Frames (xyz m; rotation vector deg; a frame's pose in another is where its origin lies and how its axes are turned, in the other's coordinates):
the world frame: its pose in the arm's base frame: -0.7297 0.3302 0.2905 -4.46 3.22 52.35
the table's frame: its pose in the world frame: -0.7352 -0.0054 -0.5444 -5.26 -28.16 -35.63
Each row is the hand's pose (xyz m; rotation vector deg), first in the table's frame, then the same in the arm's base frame.
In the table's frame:
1: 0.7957 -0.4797 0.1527 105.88 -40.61 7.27
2: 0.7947 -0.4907 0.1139 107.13 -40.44 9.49
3: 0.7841 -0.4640 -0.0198 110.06 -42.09 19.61
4: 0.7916 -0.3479 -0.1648 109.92 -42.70 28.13
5: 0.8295 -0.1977 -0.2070 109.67 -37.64 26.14
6: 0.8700 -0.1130 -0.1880 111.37 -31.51 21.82
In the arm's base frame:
1: -0.4222 -0.5631 0.2999 113.45 -42.36 42.24
2: -0.4036 -0.5697 0.2647 114.27 -41.86 44.67
3: -0.3645 -0.5326 0.1391 115.79 -42.76 55.37
4: -0.3310 -0.4039 0.0092 114.25 -43.47 64.08
5: -0.3242 -0.2454 -0.0156 113.18 -38.55 62.11
6: -0.3219 -0.1555 0.0173 114.25 -31.92 58.00

